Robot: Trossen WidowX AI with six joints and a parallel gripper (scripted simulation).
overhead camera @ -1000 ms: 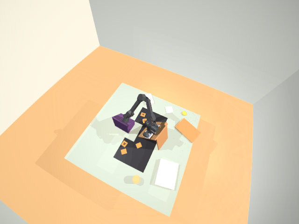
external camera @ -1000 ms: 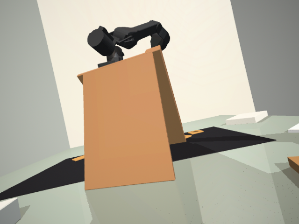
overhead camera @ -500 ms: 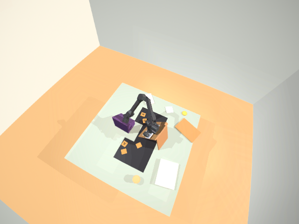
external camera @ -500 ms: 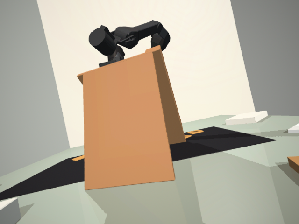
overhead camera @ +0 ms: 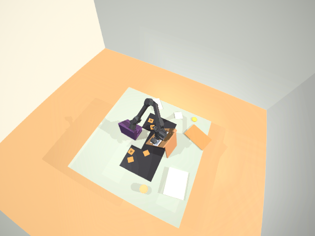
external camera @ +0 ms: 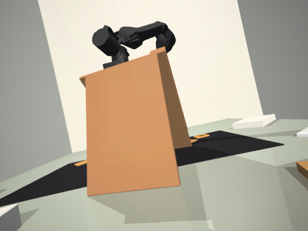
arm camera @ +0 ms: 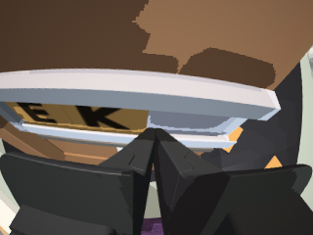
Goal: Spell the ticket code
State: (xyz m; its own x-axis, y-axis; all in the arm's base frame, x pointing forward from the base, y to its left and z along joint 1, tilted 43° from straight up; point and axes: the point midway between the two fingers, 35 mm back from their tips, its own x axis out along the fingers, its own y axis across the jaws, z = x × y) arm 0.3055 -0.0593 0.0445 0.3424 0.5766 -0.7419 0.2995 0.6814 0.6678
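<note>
Now: gripper tip 14 cm past the orange tile marked q, 20 cm to the right of it and 18 cm above it. The rest, counted from my gripper tip: white ticket 5 cm behind, 1 cm to the left, 10 cm below; black mat 12 cm behind, 19 cm below; white block 32 cm ahead, 33 cm to the right, 17 cm below.
</note>
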